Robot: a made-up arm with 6 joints.
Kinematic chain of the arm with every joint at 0, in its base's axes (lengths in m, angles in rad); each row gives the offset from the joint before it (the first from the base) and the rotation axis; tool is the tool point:
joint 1: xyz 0 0 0.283 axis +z
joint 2: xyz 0 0 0 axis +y
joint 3: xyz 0 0 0.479 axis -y
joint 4: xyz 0 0 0 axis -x
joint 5: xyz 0.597 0 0 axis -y
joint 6: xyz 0 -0.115 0 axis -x
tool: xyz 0 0 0
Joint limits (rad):
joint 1: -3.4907..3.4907
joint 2: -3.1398..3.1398
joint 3: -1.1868..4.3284
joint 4: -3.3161..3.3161
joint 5: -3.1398..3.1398
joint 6: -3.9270..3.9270
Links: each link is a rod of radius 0.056 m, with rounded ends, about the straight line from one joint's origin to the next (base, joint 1, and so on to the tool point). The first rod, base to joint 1, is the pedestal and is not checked.
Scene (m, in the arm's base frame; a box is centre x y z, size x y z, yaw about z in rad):
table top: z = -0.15
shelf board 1: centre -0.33 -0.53 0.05 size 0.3 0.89 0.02 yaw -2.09
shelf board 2: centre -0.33 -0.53 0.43 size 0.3 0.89 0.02 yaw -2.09
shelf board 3: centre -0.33 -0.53 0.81 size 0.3 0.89 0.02 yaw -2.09
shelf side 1: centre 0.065 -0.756 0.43 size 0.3 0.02 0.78 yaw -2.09
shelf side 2: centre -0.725 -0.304 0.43 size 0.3 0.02 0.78 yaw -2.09
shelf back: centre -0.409 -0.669 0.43 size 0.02 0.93 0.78 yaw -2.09
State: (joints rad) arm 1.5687 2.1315 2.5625 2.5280 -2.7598 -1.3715
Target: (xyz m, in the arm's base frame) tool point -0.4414 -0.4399 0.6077
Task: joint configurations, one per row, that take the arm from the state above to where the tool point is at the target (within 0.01 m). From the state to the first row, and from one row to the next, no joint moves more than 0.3 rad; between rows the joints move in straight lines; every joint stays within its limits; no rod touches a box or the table.
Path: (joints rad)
1: 1.4426 1.8709 2.7547 2.5114 -2.7598 -1.3715
2: 1.3164 1.6102 2.9469 2.4947 -2.7598 -1.3715
3: 1.1903 1.3496 3.1392 2.4781 -2.7598 -1.3715
4: 1.0641 1.0890 3.3314 2.4614 -2.7598 -1.3715
5: 0.9380 0.8283 3.5236 2.4448 -2.7598 -1.3715
6: 0.8118 0.5677 3.7158 2.4282 -2.7598 -1.3715
7: 0.8518 0.3540 3.5473 2.4508 -2.7598 -1.3715
8: 0.8917 0.1402 3.3787 2.4735 -2.7598 -1.3715
9: 0.9317 -0.0735 3.2102 2.4962 -2.7598 -1.3715

